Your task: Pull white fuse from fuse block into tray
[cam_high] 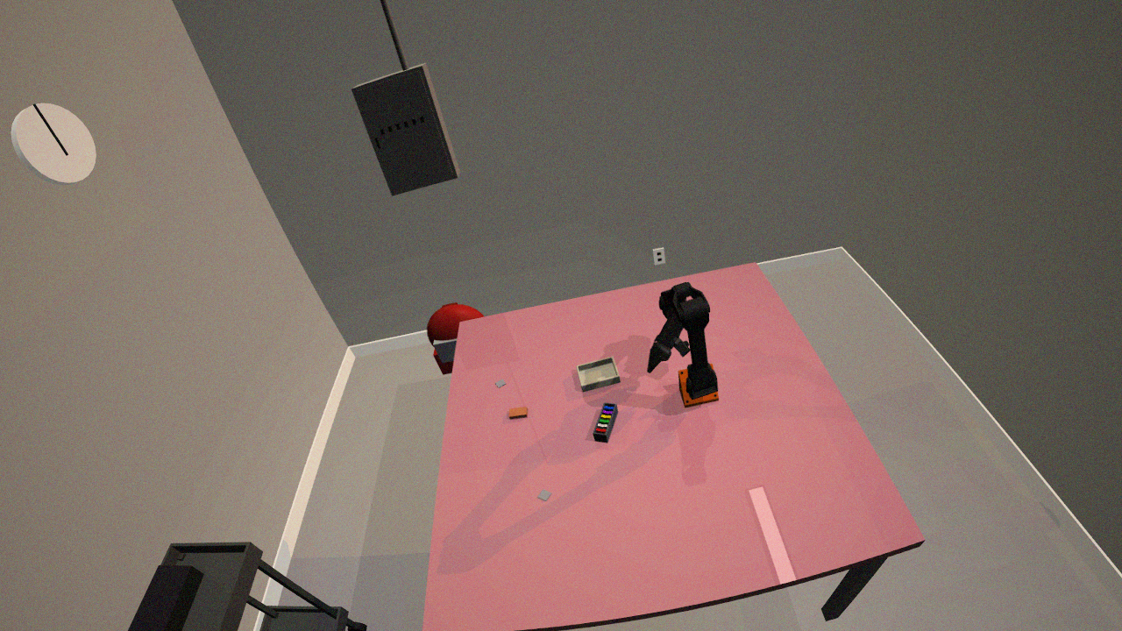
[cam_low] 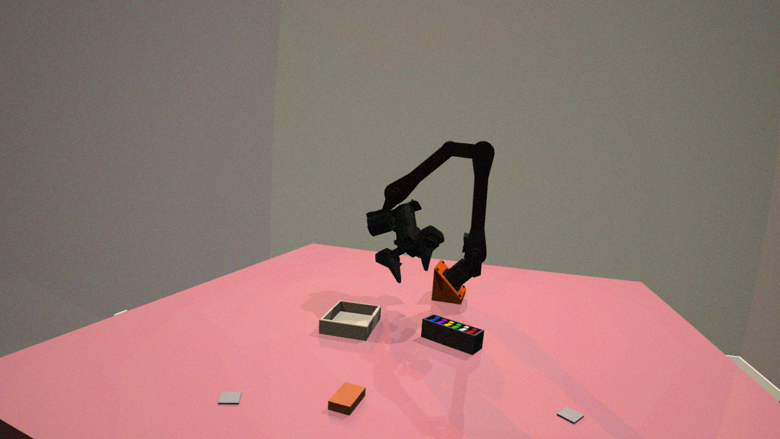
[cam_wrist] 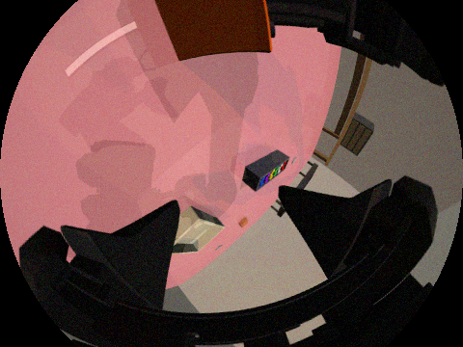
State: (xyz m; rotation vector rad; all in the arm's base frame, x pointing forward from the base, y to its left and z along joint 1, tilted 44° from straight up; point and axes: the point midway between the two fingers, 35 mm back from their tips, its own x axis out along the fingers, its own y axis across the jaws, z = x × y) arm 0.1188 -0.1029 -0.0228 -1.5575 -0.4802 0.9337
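The white fuse lies 17 cm ahead of my gripper tip, 16 cm to the left of it and 6 cm below it. Also, from my gripper tip: tray (17 cm ahead, 9 cm to the right, 8 cm below).
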